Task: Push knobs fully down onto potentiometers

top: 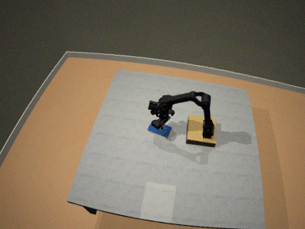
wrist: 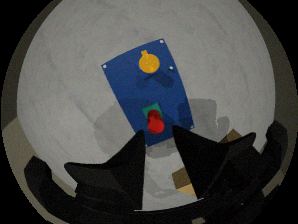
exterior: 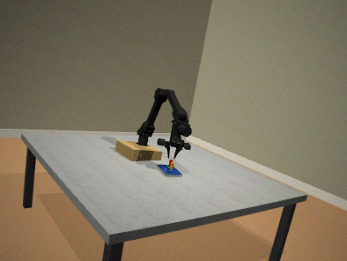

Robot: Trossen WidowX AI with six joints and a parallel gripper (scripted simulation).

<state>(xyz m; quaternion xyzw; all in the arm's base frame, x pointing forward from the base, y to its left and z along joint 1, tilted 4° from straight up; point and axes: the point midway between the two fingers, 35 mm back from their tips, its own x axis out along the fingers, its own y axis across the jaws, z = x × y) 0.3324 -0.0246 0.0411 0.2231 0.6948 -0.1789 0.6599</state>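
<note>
My gripper tip is now 20 mm above the red knob. Round my gripper tip: yellow knob: 60 mm ahead, 40 mm to the right, 20 mm below.
</note>
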